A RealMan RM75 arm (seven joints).
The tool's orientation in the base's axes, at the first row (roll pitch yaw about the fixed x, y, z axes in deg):
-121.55, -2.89, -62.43
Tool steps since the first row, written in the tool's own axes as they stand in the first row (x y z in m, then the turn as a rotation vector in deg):
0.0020, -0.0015, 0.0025, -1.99, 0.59, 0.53
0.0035, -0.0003, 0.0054, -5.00, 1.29, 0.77
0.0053, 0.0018, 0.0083, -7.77, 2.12, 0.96
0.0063, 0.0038, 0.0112, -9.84, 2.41, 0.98
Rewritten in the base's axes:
0.0035, -0.0004, 0.0001, -0.77, 1.79, -0.88
0.0059, -0.0010, -0.0024, -2.29, 4.35, -1.75
0.0080, -0.0021, -0.0056, -3.80, 6.64, -2.70
0.0098, -0.0025, -0.0088, -4.87, 8.40, -3.06

